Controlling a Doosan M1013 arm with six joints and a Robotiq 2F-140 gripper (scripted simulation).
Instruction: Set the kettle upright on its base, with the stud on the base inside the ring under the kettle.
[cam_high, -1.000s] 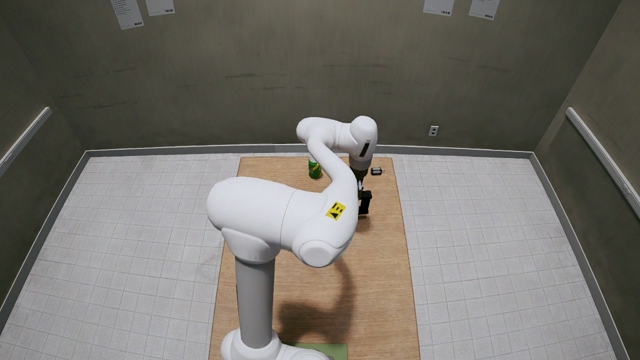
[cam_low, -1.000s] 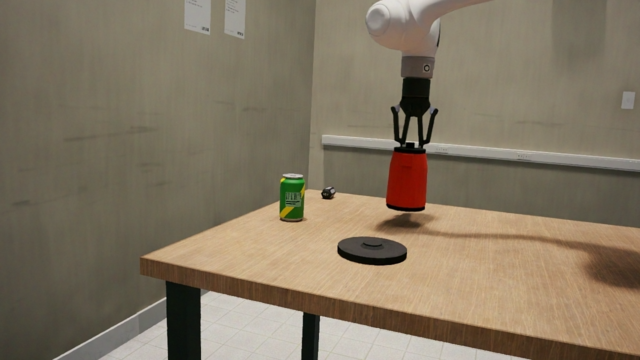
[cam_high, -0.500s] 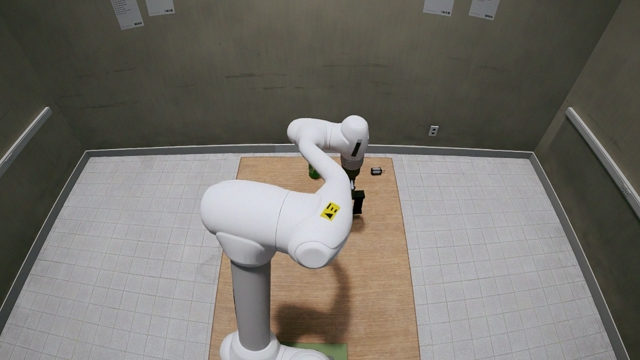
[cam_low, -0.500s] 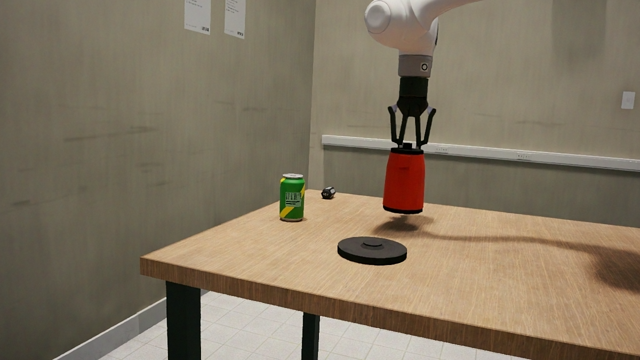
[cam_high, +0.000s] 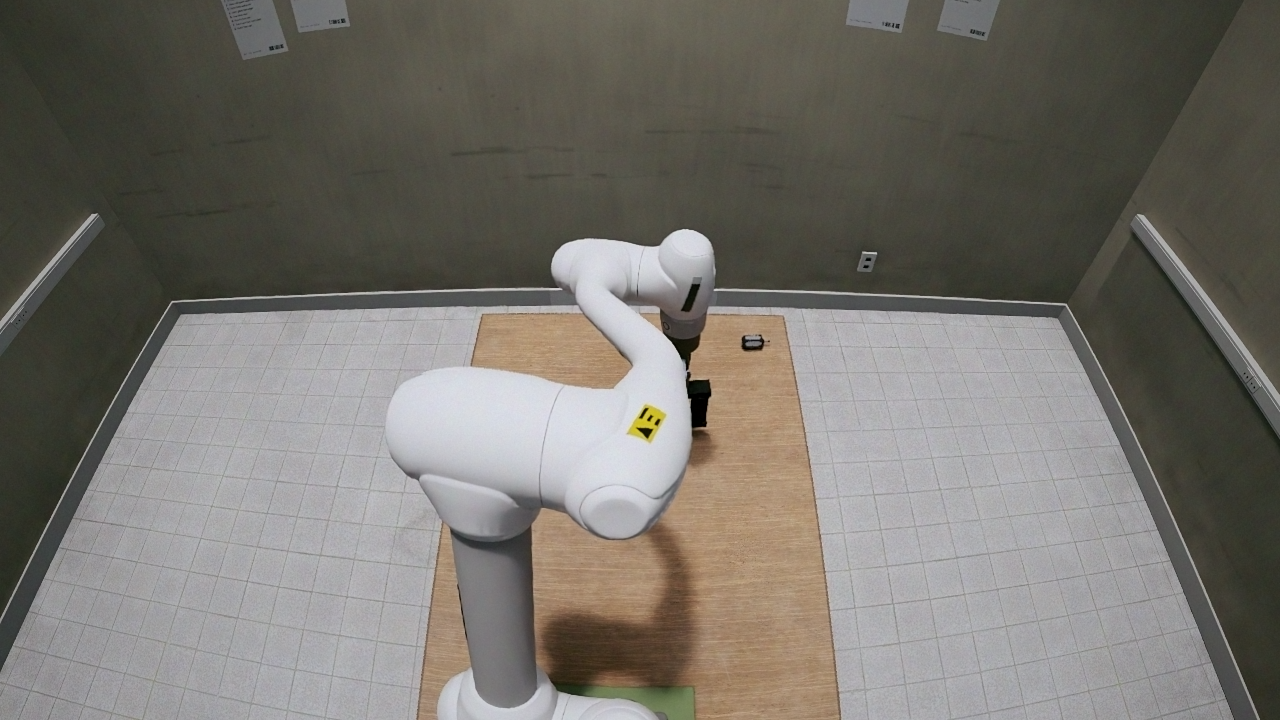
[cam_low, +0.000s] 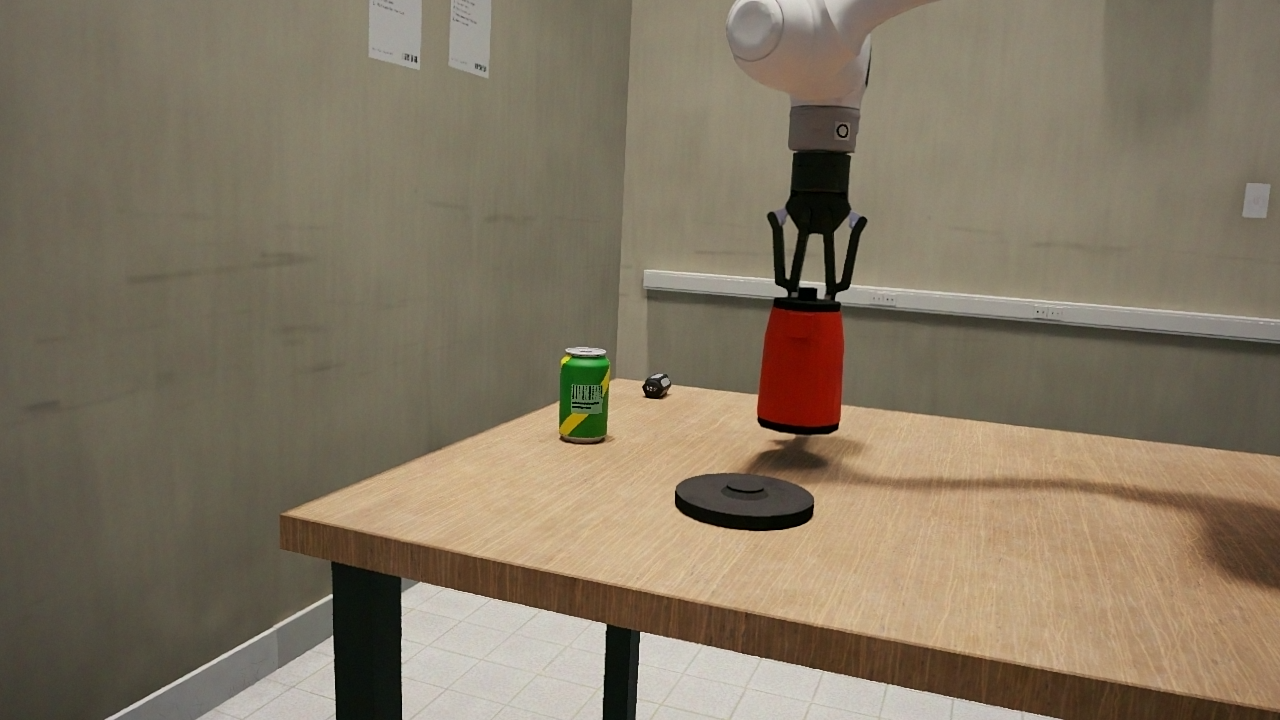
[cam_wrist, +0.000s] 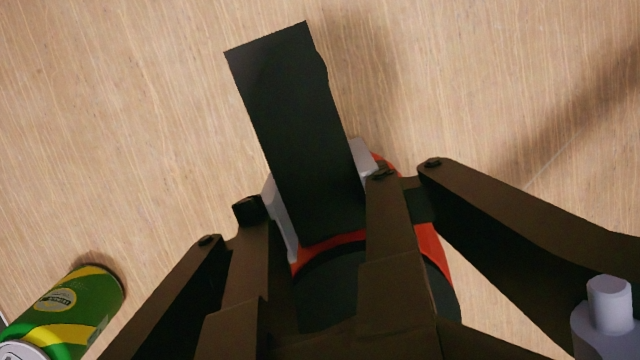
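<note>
Now: hand 30 mm to the right of the red kettle and 50 mm above it. Also, from my hand: round black base 10 mm ahead, 280 mm to the left, 170 mm below; can 280 mm ahead, 100 mm to the left, 120 mm below.
</note>
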